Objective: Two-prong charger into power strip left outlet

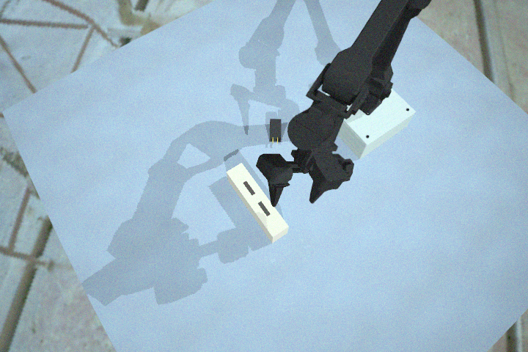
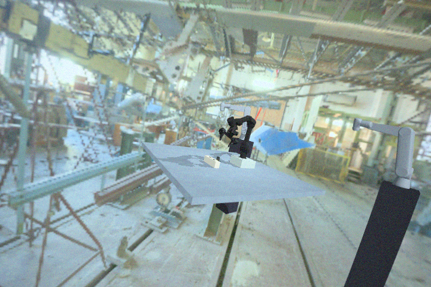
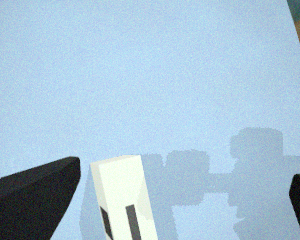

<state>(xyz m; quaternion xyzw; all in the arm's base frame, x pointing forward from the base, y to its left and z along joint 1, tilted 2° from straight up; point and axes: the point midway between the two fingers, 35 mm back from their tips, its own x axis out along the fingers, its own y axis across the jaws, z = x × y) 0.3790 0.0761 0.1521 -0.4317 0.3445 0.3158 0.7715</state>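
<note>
Now: the dark grey charger 210 mm to the right of my gripper tip, 190 mm below it and 180 mm behind it.
</note>
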